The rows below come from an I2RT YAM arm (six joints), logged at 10 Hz.
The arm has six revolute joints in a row. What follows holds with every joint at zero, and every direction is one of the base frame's.
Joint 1 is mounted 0.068 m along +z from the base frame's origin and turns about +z.
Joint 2 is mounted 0.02 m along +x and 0.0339 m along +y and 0.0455 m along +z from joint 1 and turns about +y.
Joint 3 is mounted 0.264 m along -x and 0.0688 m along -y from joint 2 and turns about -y.
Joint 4 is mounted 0.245 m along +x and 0.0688 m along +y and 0.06 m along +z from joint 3 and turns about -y.
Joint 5 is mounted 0.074 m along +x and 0.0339 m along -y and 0.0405 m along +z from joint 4 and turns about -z.
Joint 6 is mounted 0.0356 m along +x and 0.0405 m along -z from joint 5 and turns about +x.
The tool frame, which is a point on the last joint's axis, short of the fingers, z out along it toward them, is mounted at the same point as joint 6; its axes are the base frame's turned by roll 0, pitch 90 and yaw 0 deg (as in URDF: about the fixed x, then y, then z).
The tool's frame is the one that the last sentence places.
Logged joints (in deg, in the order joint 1, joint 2, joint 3, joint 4, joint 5, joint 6), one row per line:
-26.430, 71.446, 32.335, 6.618, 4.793, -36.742
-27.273, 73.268, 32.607, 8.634, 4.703, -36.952
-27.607, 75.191, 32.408, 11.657, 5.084, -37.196
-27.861, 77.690, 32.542, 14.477, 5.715, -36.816
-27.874, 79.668, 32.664, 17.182, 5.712, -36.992
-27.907, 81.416, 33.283, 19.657, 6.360, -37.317
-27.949, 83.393, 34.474, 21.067, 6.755, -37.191
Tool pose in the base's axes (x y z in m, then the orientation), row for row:
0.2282, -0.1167, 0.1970, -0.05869, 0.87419, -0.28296, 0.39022
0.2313, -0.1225, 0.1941, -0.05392, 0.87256, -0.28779, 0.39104
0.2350, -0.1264, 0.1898, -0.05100, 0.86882, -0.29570, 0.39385
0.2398, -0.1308, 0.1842, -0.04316, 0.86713, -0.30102, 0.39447
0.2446, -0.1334, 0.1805, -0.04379, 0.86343, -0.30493, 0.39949
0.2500, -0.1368, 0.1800, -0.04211, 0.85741, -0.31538, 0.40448
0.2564, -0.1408, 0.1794, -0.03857, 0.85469, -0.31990, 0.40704
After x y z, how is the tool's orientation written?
As a quaternion, x y z w.
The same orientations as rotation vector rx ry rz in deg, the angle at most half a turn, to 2 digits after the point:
-8.55, 127.29, -41.20
-7.85, 127.00, -41.89
-7.41, 126.29, -42.98
-6.27, 126.01, -43.74
-6.35, 125.18, -44.21
-6.09, 124.02, -45.62
-5.57, 123.48, -46.22

